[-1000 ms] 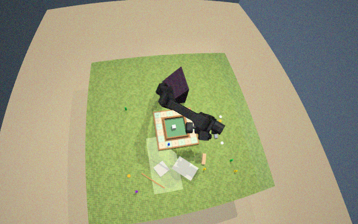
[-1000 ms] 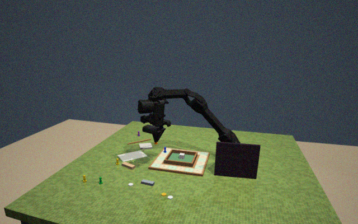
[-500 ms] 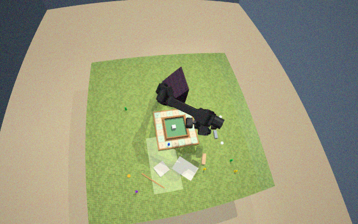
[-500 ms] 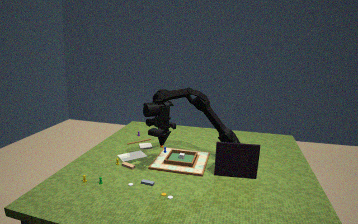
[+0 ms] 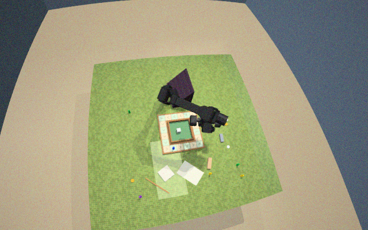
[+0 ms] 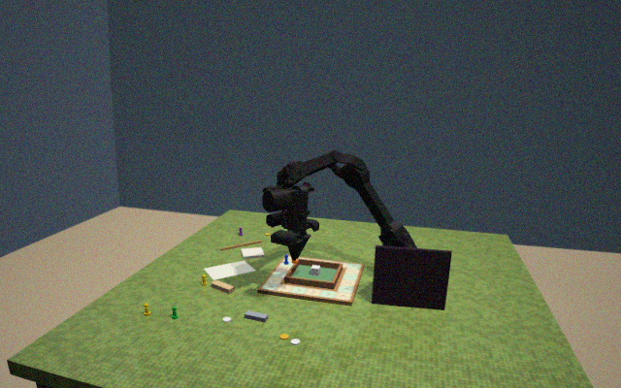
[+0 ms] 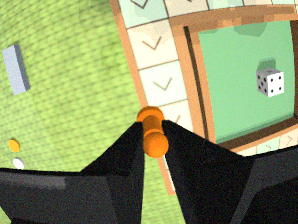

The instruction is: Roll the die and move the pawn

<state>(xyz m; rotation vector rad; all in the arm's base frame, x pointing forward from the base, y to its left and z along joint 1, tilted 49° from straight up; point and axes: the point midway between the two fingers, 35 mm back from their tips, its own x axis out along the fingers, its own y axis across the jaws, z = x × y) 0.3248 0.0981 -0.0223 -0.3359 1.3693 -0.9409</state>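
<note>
My gripper tip is now 12 cm to the left of the green tray, 11 cm above it and 5 cm past it. The rest, counted from my gripper tip: white die 14 cm to the right, 9 cm below, 5 cm behind; then orange pawn 1 cm above; then grey block 14 cm to the left, 11 cm below, 9 cm ahead.
</note>
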